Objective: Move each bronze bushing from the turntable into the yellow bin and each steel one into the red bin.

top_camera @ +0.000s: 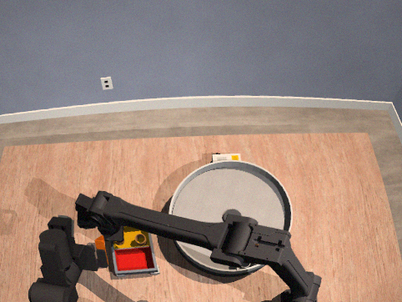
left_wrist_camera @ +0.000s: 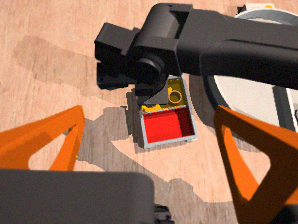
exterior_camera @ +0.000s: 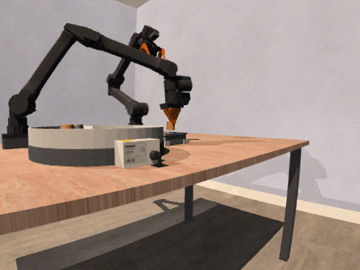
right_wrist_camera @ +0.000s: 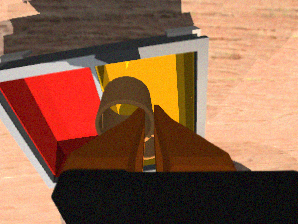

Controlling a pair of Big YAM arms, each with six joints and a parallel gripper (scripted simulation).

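Observation:
My right gripper is now 8 cm above the yellow bin and 4 cm to the left of it. The rest, counted from my right hand: red bin: 8 cm below, 8 cm behind, 4 cm to the right; then turntable: 39 cm to the right, 4 cm below, 2 cm ahead.

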